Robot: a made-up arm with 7 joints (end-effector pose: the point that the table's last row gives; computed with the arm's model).
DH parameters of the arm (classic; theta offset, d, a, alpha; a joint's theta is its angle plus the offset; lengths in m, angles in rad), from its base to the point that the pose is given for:
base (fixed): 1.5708 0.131 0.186 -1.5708
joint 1: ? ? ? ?
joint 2: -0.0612 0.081 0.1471 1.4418
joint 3: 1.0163 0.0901 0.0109 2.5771
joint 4: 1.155 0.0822 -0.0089 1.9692
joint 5: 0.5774 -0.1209 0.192 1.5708
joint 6: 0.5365 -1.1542 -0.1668 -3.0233
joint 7: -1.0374 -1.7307 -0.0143 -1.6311
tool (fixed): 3.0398 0.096 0 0
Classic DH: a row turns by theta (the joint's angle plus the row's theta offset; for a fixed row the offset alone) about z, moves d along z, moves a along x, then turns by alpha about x.
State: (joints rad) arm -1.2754 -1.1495 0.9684 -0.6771 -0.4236 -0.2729 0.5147
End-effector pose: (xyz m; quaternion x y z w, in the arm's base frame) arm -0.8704 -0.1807 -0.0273 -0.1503 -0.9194 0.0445 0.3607
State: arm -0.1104 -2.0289 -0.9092 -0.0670 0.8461 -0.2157 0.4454
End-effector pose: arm -0.1460 0.7930 0.4458 -0.8612 -0.1053 0.0574 0.4938
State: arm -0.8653 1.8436 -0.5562 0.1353 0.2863 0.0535 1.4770
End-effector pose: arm 0.0532 0.9377 0.1996 -0.3201 0.2254 0.9071 0.1546
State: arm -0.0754 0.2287 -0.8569 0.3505 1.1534 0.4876 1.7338
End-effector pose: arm -0.0742 0.9172 0.0842 -0.2292 -0.2126 -0.9440 0.1058
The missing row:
joint 1: 1.5708 0.13 0.075 -1.5708
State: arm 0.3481 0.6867 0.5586 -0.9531 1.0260 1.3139 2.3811
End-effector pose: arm 0.5995 -0.4667 -0.0321 -0.2048 0.8649 -0.1358 0.4377
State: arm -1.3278 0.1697 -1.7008 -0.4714 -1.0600 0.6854 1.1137
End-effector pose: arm -0.8649 0.0403 -0.0148 0.2518 -0.3334 -0.5916 0.6895
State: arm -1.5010 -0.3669 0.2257 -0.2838 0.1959 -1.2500 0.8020
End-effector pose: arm -0.8292 0.3441 0.1611 0.0822 -0.0608 -0.6878 0.7187
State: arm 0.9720 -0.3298 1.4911 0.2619 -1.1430 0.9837 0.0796
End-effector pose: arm -0.8813 0.1128 -0.1907 0.1695 -0.2195 -0.9238 0.2640
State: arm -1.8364 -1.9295 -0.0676 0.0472 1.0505 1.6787 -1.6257
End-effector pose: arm -0.9144 -0.0803 0.1972 0.3077 0.6558 -0.2590 0.6389
